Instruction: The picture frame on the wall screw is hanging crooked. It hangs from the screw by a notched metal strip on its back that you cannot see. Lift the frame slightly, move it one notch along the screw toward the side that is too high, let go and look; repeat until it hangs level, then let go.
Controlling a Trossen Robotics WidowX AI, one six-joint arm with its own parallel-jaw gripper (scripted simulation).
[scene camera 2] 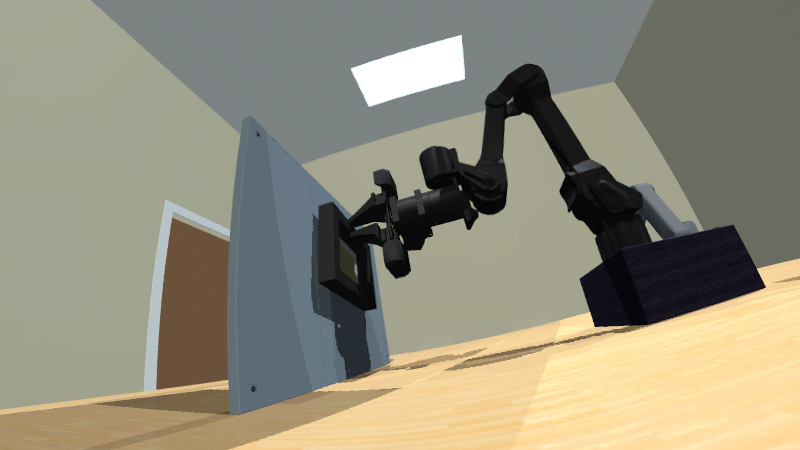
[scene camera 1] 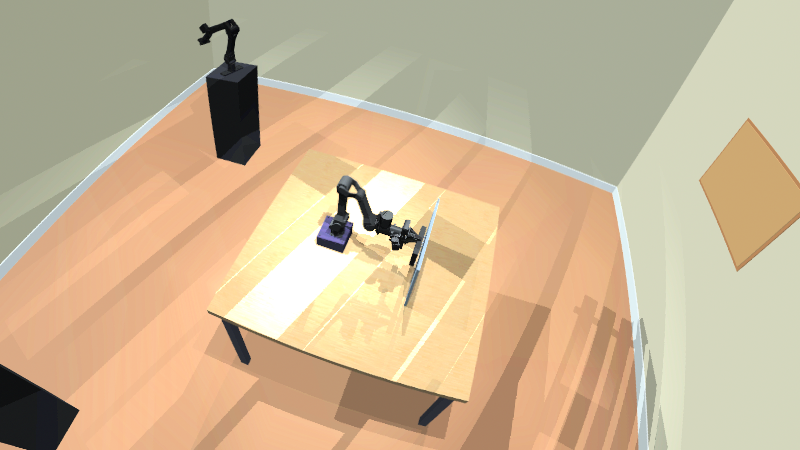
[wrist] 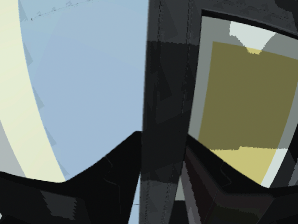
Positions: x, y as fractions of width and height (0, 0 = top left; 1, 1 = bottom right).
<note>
The gripper (scene camera 2: 0.43, 0.52) carries a picture frame (scene camera 2: 0.43, 0.60). Also in view: a wall panel (scene camera 2: 0.36, 0.74).
The picture frame also shows in the wrist view (wrist: 0.74, 0.35). The gripper shows as well in the wrist view (wrist: 0.54, 0.62). The wall panel also shows in the wrist view (wrist: 0.29, 0.32).
</note>
